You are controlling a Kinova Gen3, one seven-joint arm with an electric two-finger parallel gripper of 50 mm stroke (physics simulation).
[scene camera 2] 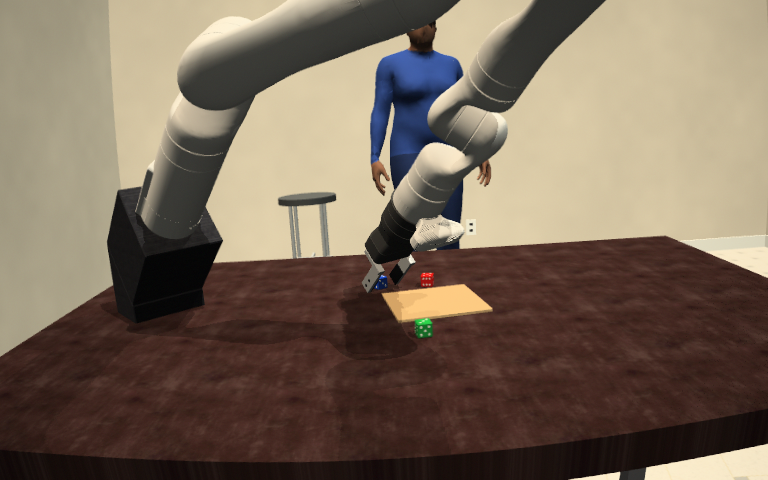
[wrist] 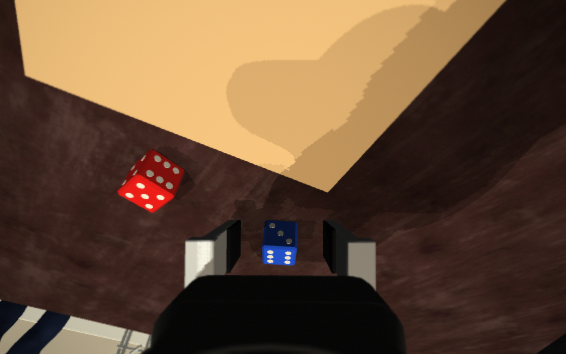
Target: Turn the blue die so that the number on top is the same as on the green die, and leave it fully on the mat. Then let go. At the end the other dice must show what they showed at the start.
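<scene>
The blue die stands on the table just off a corner of the mat. In the wrist view its bright top face shows six and its side toward the mat shows three. My gripper is open, tilted, with a finger on each side of the blue die and a gap at both sides. One finger partly hides the die in the scene view. The green die stands by the mat's near edge, five on its front; its top number is too small to read.
The red die stands beyond the mat's far edge, five on top and six on the side facing the mat. The dark wooden table carries the robot's black base at the left. A stool and a person are behind the table.
</scene>
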